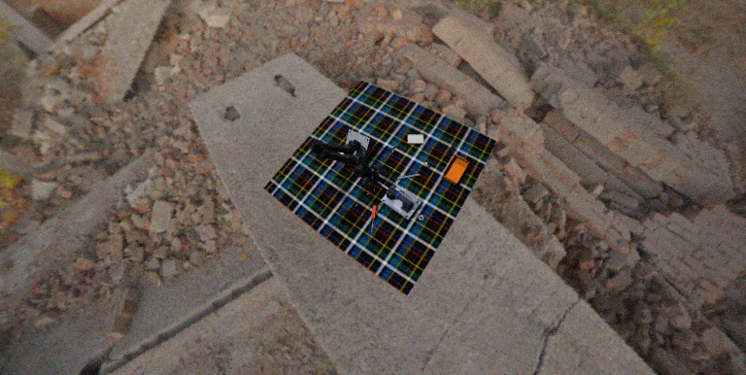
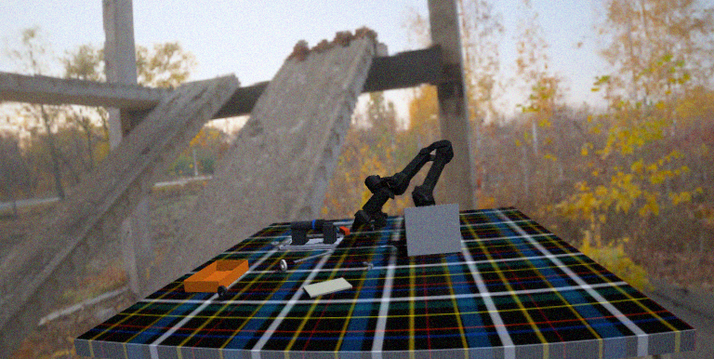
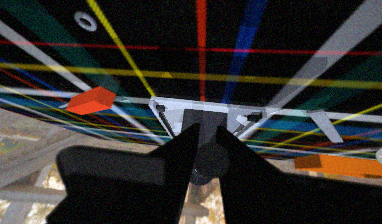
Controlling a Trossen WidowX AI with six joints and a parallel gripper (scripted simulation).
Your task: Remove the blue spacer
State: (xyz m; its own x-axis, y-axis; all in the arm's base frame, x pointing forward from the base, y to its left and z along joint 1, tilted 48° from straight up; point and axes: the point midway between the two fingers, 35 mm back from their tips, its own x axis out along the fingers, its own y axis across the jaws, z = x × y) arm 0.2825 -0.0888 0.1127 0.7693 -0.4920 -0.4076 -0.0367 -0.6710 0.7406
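My gripper tip is now 60 mm short of the shaft and 20 mm below it. From my gripper tip the other things lie so: orange tray: 400 mm to the left, 370 mm ahead, 50 mm below; pale flat pad: 470 mm to the left, 50 mm below, 10 mm behind; blue spacer: 160 mm ahead, 20 mm above, 10 mm to the right.
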